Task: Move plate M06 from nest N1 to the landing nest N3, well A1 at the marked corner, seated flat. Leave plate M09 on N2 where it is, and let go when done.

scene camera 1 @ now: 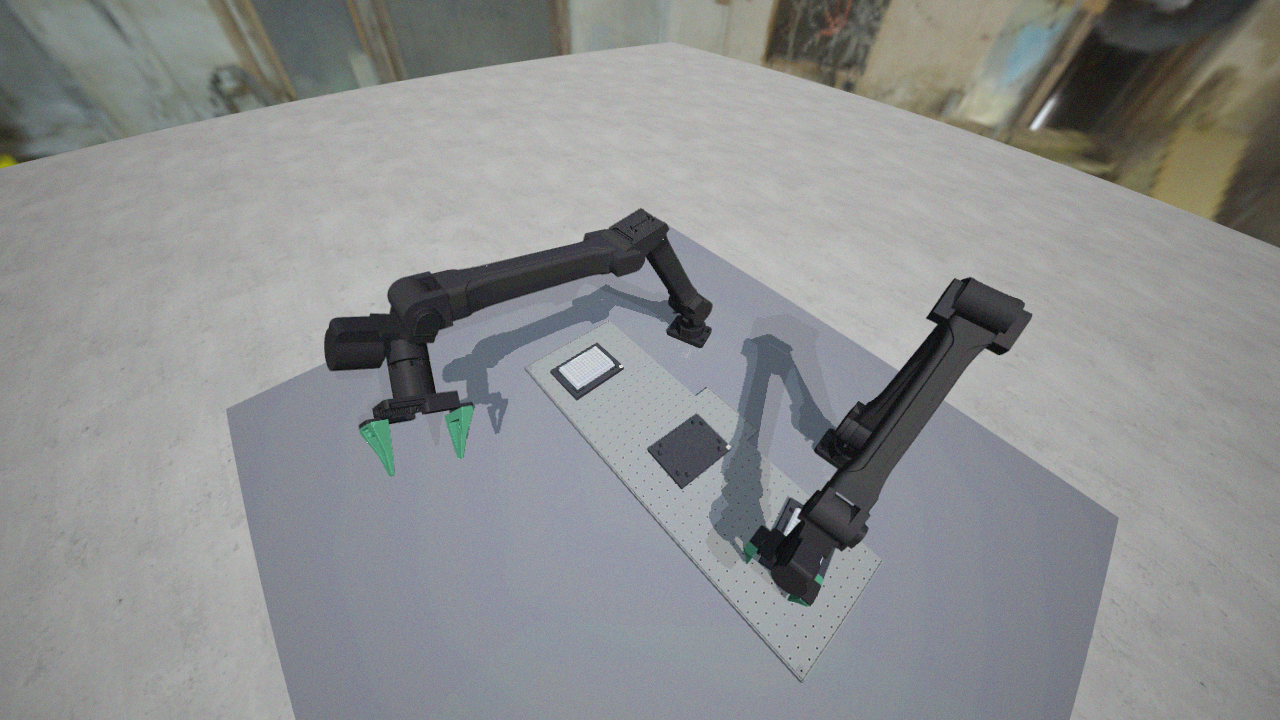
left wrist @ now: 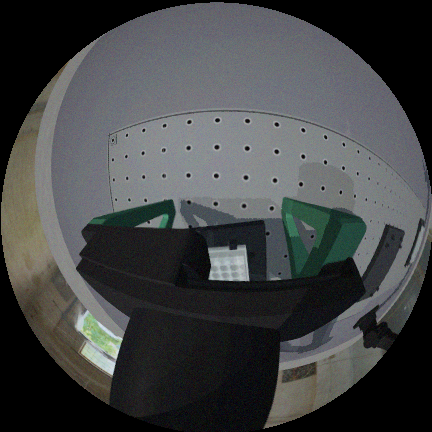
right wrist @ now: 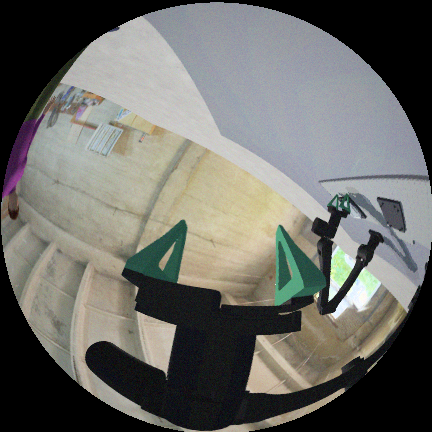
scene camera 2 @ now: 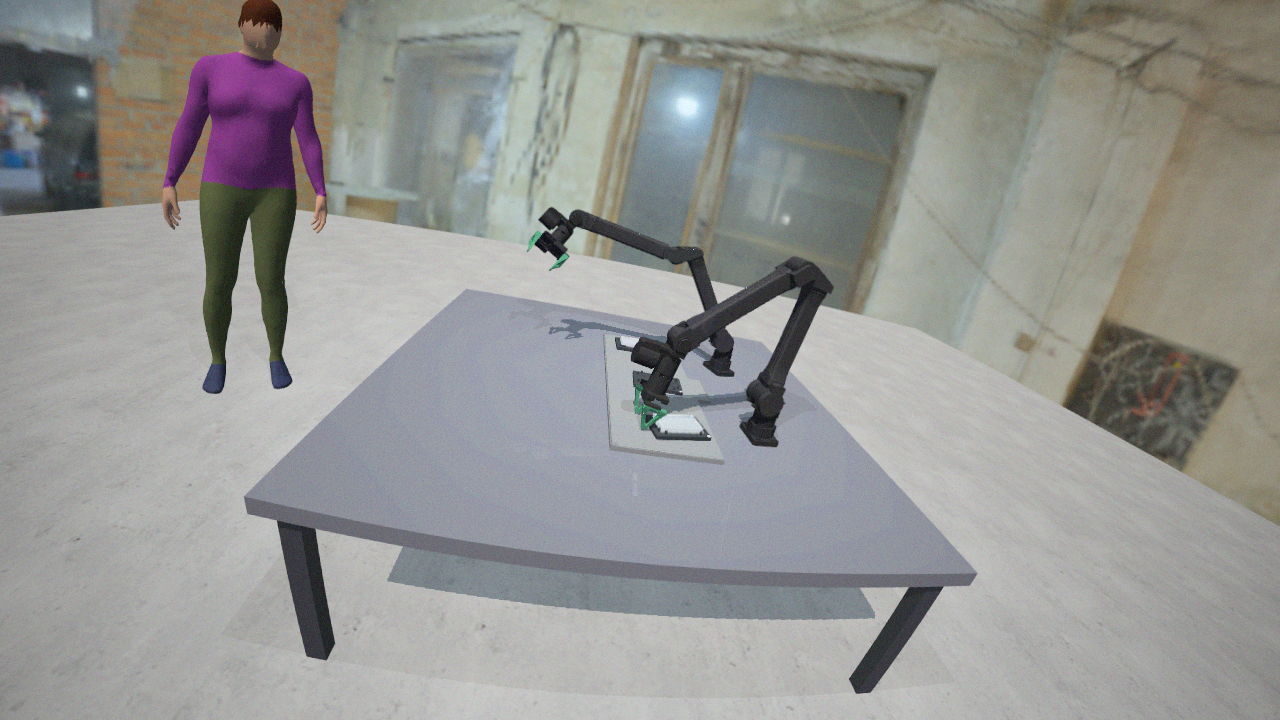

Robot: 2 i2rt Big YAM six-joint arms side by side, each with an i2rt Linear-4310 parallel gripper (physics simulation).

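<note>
A white well plate (scene camera 1: 793,519) (scene camera 2: 682,424) (left wrist: 230,262) lies in a dark nest (scene camera 2: 680,437) (left wrist: 257,242), partly hidden by the left arm. Another white plate (scene camera 1: 586,368) (scene camera 2: 628,342) lies in the far nest (scene camera 1: 583,394). The middle nest (scene camera 1: 687,450) (left wrist: 385,255) (right wrist: 391,214) is empty, with a small white mark (scene camera 1: 727,445) at one corner. Plate and nest labels are not readable. My left gripper (scene camera 1: 776,577) (scene camera 2: 642,418) (left wrist: 226,204) is open, low over the near plate's nest, towards the edge away from the arm bases. My right gripper (scene camera 1: 426,465) (scene camera 2: 541,258) (right wrist: 230,225) is open and empty, high above the table.
The nests stand on a light perforated board (scene camera 1: 626,429) (scene camera 2: 626,438) (left wrist: 230,135) on the grey table (scene camera 1: 501,582) (scene camera 2: 465,447). Both arm bases stand along the board's right side in scene camera 1. A person (scene camera 2: 250,125) stands beyond the table.
</note>
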